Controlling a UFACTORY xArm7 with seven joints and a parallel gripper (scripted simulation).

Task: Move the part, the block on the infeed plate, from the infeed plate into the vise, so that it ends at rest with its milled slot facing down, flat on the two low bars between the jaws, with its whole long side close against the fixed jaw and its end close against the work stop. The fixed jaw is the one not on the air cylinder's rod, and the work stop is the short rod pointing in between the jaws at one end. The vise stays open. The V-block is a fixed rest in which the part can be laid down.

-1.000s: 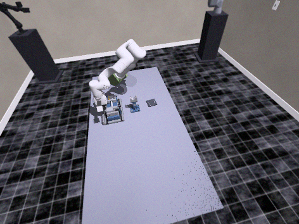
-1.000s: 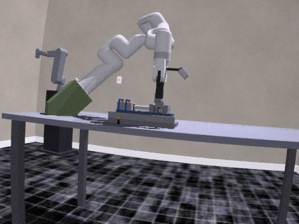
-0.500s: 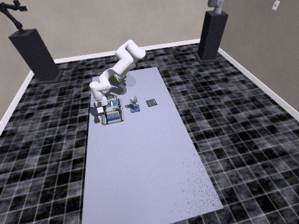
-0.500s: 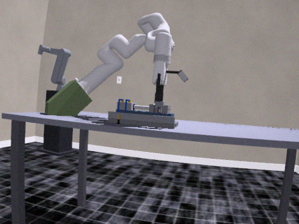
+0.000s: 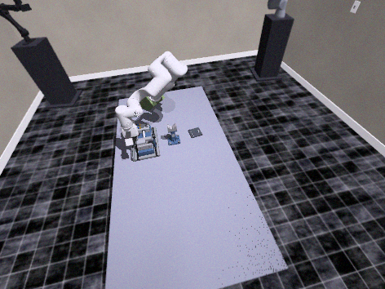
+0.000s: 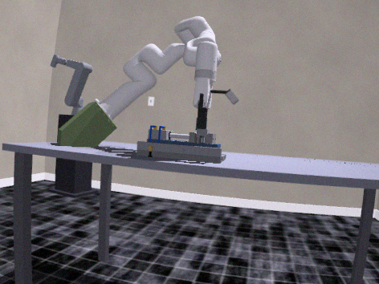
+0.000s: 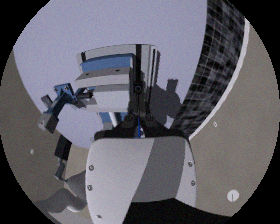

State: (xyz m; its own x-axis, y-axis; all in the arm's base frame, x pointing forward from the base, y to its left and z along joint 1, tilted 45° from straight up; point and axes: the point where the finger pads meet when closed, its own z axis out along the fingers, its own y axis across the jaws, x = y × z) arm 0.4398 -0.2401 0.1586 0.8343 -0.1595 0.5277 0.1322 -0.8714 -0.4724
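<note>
The part lies 40 mm to the left of my hand, 40 mm below it and 10 mm behind it. Round my hand: air cylinder (170 mm behind, 50 mm below, 40 mm to the left); then blue vise bed (90 mm below, 80 mm behind, 50 mm to the left).
</note>
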